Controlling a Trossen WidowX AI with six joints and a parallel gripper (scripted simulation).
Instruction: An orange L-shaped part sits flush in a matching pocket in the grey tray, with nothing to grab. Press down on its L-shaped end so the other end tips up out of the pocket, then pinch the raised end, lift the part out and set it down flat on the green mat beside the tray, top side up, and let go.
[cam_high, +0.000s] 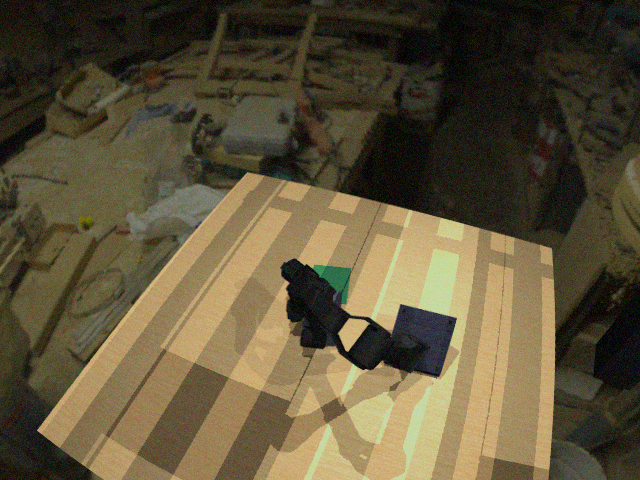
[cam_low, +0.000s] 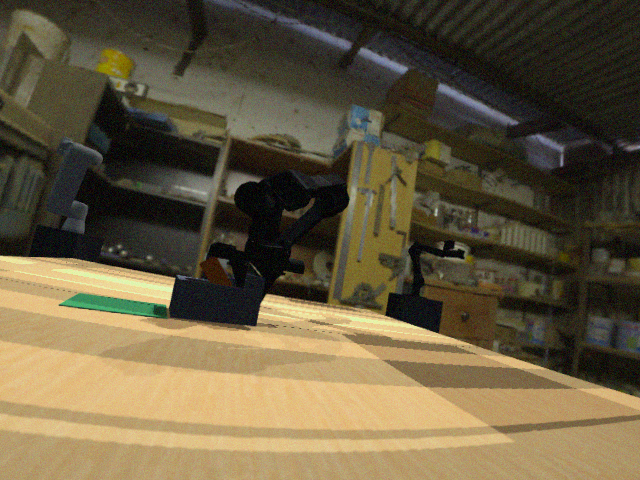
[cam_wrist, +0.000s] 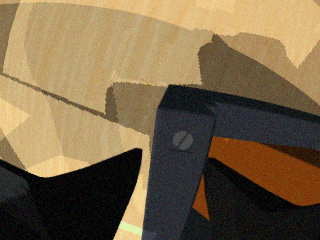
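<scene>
The orange L-shaped part is 10 mm ahead of my gripper tip, 50 mm to the right of it and 10 mm above it. From my gripper tip the other things lie so: green mat 70 mm ahead, 210 mm to the right, 50 mm below.
</scene>
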